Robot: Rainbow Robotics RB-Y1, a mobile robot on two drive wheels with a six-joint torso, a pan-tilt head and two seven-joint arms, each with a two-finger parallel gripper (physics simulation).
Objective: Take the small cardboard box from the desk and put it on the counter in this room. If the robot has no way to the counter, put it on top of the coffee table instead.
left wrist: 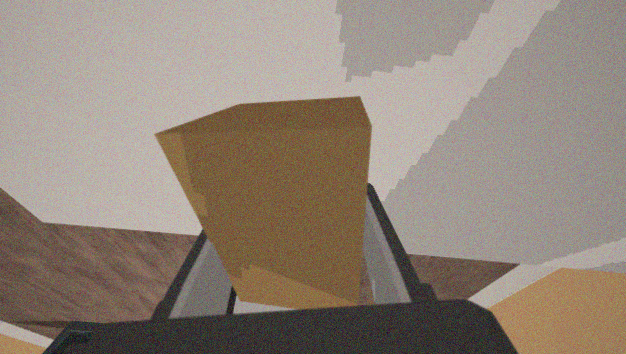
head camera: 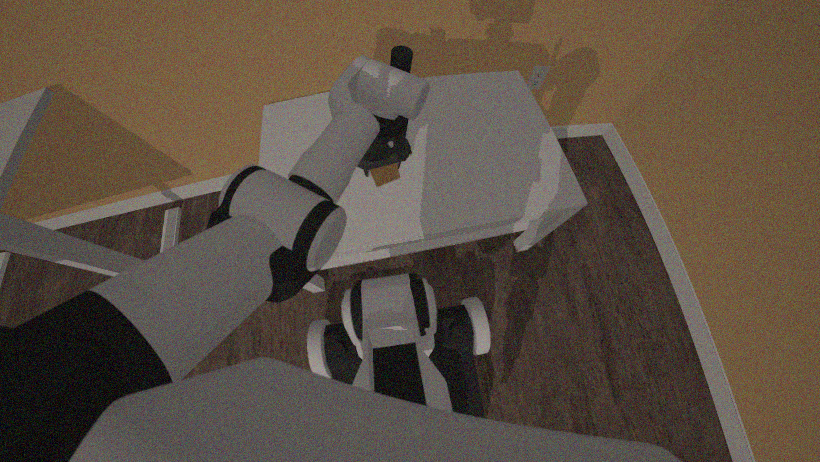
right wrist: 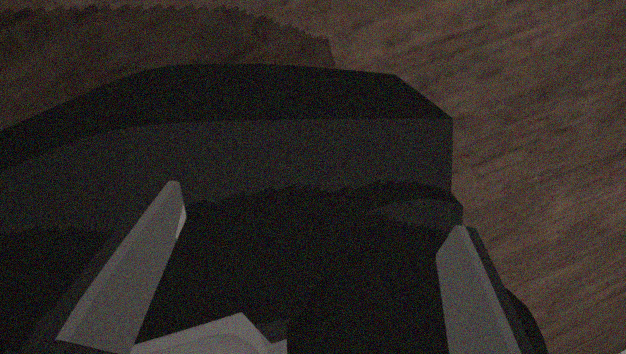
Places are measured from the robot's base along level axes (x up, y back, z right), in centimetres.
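Pixels of known places: left gripper, between the fingertips: (left wrist: 298,198) (head camera: 381,169); right gripper, between the fingertips: (right wrist: 315,221).
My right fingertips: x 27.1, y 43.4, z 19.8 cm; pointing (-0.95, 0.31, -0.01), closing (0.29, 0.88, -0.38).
Behind a point stands the place of what it marks.
The small cardboard box (head camera: 386,175) {x 54.6, y -35.8, z 3.4 cm} (left wrist: 280,175) {x 55.9, y -43.5, z 2.0 cm} is brown and sits between the fingers of my left gripper (head camera: 382,167) {x 52.2, y -39.1, z 2.5 cm} (left wrist: 298,198) {x 52.2, y -39.1, z 2.5 cm}, which is shut on it. The box hangs over the left half of a white table (head camera: 476,160) {x 45.1, y -43.2, z 28.8 cm} (left wrist: 100,100) {x 45.1, y -40.3, z -14.4 cm} with short legs, which looks like the coffee table. The size of the gap between the box and the top is hard to tell. My right gripper (right wrist: 315,221) {x 27.1, y 43.4, z 19.8 cm} is open and empty, over dark parts of the robot and the wooden floor. The desk does not show, and no counter can be made out for certain.
Another piece of white furniture (head camera: 20,129) stands at the left of the head view. A tan wall (head camera: 717,172) {x 40.7, y -32.9, z 130.0 cm} with a pale baseboard (head camera: 679,258) {x 9.0, y -6.7, z 129.8 cm} runs behind and to the right of the table. The robot's base (head camera: 401,373) is at the table's near edge, on the brown floor (head camera: 591,344) {x 0.1, y 18.3, z 76.1 cm}.
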